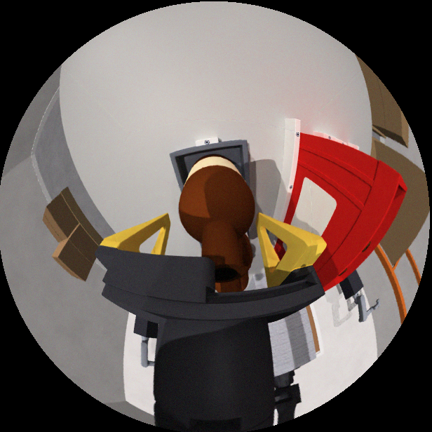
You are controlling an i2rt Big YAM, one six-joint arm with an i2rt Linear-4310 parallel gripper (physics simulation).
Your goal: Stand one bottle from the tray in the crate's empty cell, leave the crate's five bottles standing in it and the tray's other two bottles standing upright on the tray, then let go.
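A brown bottle (217, 197) with a cream label stands upright on the grey tray (243, 150), its neck between the fingers of my gripper (212, 217). The gripper is open, one yellow finger on each side of the bottle, with no grip on it. Parts of at least one more brown bottle show behind the neck, mostly hidden by it and by the gripper body. The red crate (367, 200) stands to the right of the tray. Its side faces me; its cells, its bottles and the empty cell do not show from here.
A white strip with screws (291, 165) lies between the tray and the crate, close to the right finger. A small white bracket (207, 142) sits at the tray's far edge. Cardboard boxes (77, 250) show at far left, and orange rails (395, 280) at far right.
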